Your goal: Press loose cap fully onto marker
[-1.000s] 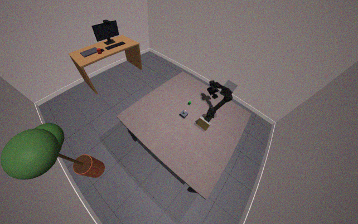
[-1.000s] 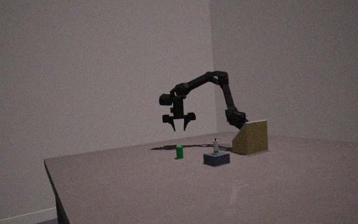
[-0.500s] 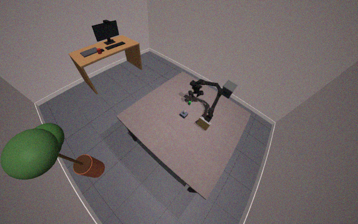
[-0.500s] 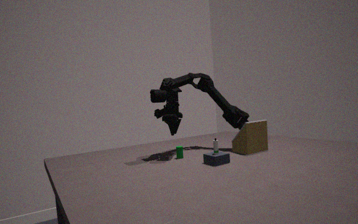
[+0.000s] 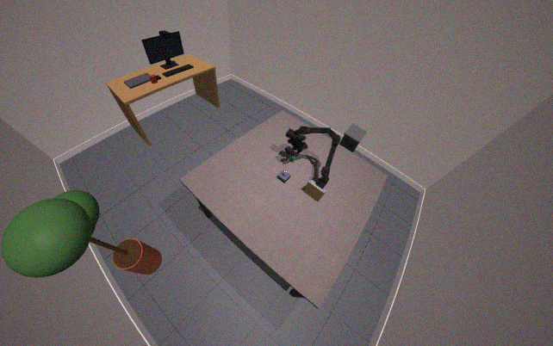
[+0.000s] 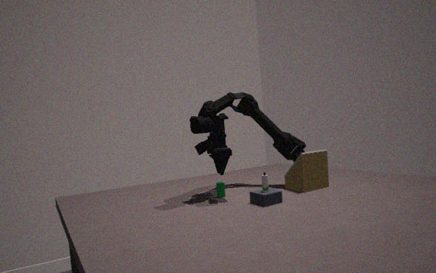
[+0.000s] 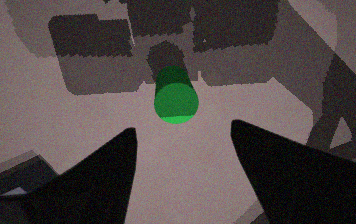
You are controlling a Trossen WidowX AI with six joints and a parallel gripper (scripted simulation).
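The green cap lies 6 cm below my gripper tip. The rest, counted from my gripper tip: dark grey holder block 3 cm behind, 20 cm to the left, 7 cm below.
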